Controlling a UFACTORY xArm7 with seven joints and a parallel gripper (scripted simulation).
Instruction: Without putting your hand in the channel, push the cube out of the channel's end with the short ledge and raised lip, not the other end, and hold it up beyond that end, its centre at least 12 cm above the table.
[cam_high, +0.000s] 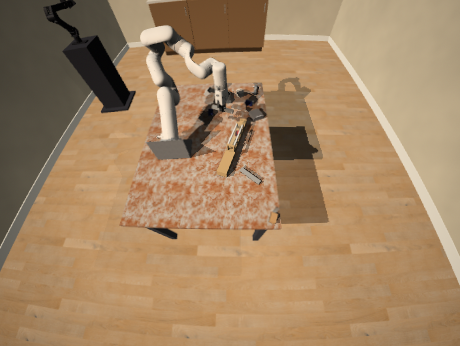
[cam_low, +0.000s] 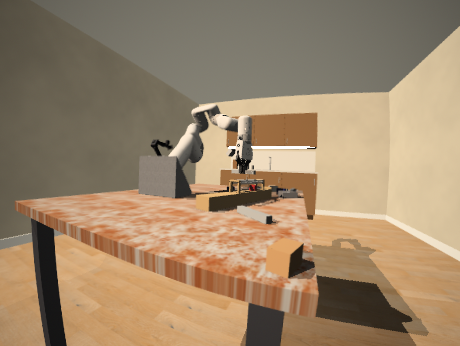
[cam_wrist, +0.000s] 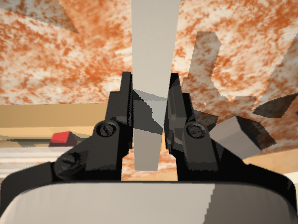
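My gripper is now 450 mm to the left of the pale grey stick, 150 mm short of it and 130 mm above it. Also, from my hand: red cube 160 mm to the right, 90 mm ahead, 80 mm below; then tan block 710 mm to the right, 240 mm ahead, 120 mm below; then channel 200 mm to the right, 80 mm below, 70 mm ahead.
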